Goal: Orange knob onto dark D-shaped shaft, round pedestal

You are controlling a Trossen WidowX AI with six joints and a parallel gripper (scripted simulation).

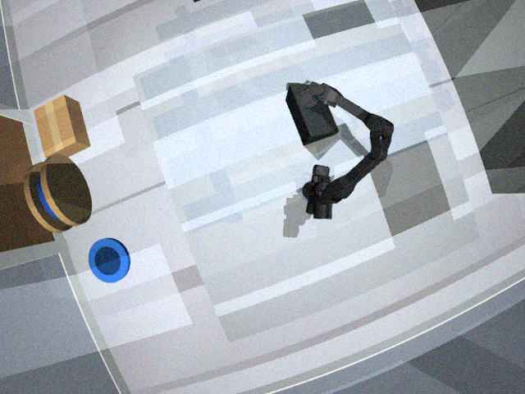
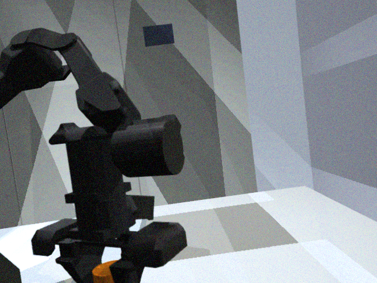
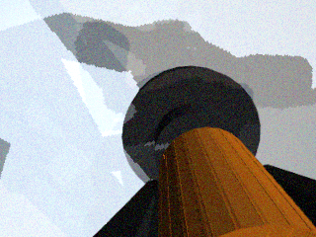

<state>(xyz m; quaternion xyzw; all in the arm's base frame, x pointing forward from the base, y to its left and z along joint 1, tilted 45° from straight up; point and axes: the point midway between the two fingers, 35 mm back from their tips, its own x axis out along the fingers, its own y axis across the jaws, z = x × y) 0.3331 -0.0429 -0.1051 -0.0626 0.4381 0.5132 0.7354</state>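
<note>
My gripper tip is now 20 mm below the orange knob. The rest, counted from my gripper tip: dark shaft 40 mm below.
</note>
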